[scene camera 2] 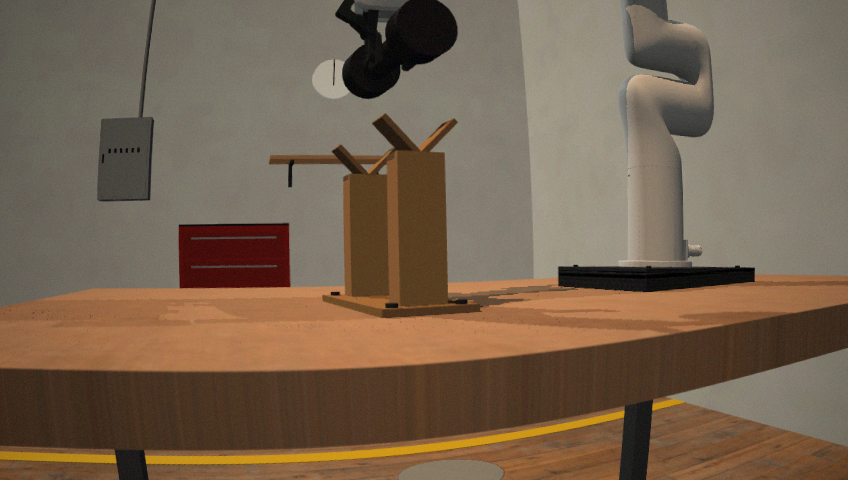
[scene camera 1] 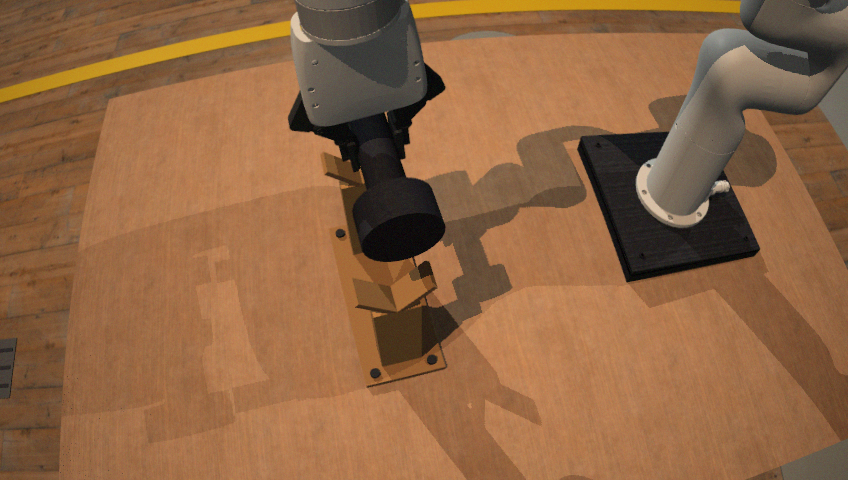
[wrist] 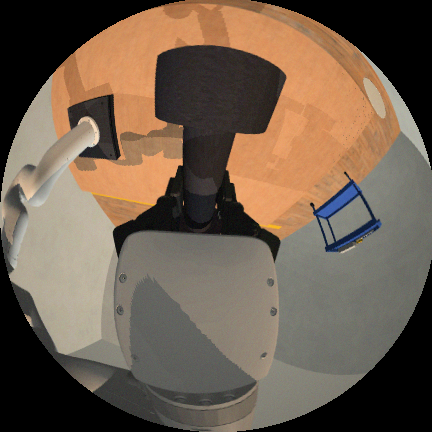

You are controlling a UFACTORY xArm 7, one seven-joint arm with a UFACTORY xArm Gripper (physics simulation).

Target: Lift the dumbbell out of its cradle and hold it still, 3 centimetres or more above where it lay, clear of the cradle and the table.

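Places are measured from the arm's base along level axes (x left, y back, z up), in centimetres.
Pixels of known places: gripper, fingertip midpoint: (scene camera 2: 392,67) (scene camera 1: 376,154) (wrist: 201,177); arm's base, origin of the base link: (scene camera 2: 655,267) (scene camera 1: 671,193) (wrist: 88,131).
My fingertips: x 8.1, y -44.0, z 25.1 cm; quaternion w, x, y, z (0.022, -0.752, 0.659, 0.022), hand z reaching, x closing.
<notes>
Ahead of a thing's pixels: the offset from my fingertips to its top centre. Level surfaces: height alone.
The black dumbbell @[dx +0.6, dy +0.0, dz +5.5 cm] (scene camera 1: 399,218) (scene camera 2: 421,30) (wrist: 217,90) has a round weight at each end and a thick handle. My gripper (scene camera 1: 380,151) (scene camera 2: 380,56) (wrist: 201,177) is shut on its handle, with a finger on each side. In scene camera 2 the dumbbell hangs in the air above the wooden cradle @[dx +0.7, dy -0.9, dz -8.5 cm] (scene camera 1: 404,339) (scene camera 2: 418,231), with a visible gap between its weights and the V-shaped rests. The cradle stands upright on the table @[dz -27.9 cm] (scene camera 1: 178,178) (scene camera 2: 208,350) (wrist: 270,175). In scene camera 1 the near weight covers part of the cradle. The far weight is hidden there by the gripper.
The arm's black base plate (scene camera 1: 606,208) (scene camera 2: 654,280) (wrist: 107,130) is bolted at the right of the table in both scene views. A red drawer cabinet (scene camera 2: 234,255) and a grey wall box (scene camera 2: 124,172) are in the background. A blue cart (wrist: 340,200) shows in the wrist view.
</notes>
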